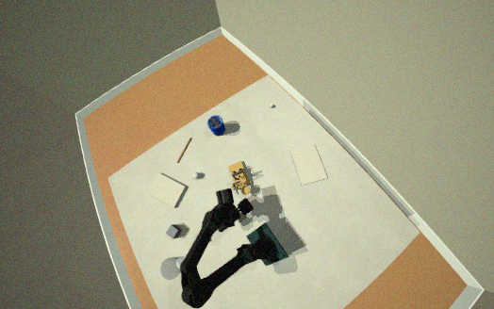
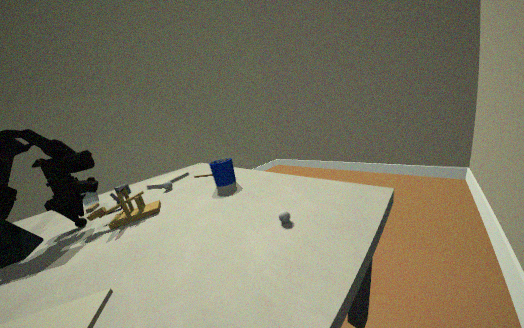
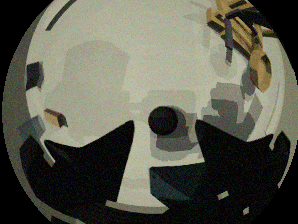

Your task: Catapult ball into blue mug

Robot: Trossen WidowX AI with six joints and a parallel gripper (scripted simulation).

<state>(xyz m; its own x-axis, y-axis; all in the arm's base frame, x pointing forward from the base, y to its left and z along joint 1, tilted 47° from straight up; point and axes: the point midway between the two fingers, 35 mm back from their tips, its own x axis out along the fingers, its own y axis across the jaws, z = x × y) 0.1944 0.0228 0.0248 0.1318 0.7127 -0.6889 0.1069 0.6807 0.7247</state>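
Right now my gripper tip is 1 cm above the black ball. From my gripper tip the other things lie so: grey cube 15 cm ahead, 31 cm to the left; then wooden catapult 12 cm ahead, 12 cm to the right, 2 cm above; then wooden block 2 cm ahead, 23 cm to the left, 2 cm below.
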